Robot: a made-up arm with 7 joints.
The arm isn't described. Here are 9 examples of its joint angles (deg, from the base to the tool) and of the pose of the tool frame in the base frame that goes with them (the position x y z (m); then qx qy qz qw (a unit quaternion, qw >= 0)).
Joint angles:
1: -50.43 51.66 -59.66 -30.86 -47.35 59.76 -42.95
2: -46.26 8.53 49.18 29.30 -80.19 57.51 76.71
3: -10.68 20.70 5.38 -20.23 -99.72 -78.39 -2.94
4: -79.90 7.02 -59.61 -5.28 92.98 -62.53 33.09
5: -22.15 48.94 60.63 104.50 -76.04 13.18 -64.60
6: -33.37 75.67 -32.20 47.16 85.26 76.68 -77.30
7: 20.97 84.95 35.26 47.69 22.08 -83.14 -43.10
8: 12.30 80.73 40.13 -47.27 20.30 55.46 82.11
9: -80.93 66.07 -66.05 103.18 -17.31 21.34 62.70
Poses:
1: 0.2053 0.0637 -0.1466 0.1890 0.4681 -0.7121 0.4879
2: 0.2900 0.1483 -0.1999 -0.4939 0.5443 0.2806 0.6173
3: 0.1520 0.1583 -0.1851 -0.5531 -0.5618 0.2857 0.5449
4: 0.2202 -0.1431 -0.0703 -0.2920 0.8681 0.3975 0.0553
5: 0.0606 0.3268 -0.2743 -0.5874 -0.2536 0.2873 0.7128
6: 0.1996 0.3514 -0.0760 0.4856 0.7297 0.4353 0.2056
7: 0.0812 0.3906 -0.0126 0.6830 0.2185 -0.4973 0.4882
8: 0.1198 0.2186 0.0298 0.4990 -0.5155 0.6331 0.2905
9: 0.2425 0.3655 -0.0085 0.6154 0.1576 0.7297 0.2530
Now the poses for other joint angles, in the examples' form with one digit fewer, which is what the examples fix.
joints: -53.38 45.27 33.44 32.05 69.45 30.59 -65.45
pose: 0.274 0.303 -0.042 0.336 0.462 0.093 0.815
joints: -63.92 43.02 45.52 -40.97 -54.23 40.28 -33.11
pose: 0.167 0.185 0.078 0.151 -0.519 -0.341 0.769
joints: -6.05 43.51 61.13 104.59 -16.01 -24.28 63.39
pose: -0.043 0.318 -0.286 0.117 0.342 0.903 0.230
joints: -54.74 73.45 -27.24 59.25 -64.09 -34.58 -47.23
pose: 0.256 0.348 -0.023 0.248 -0.146 -0.129 0.949
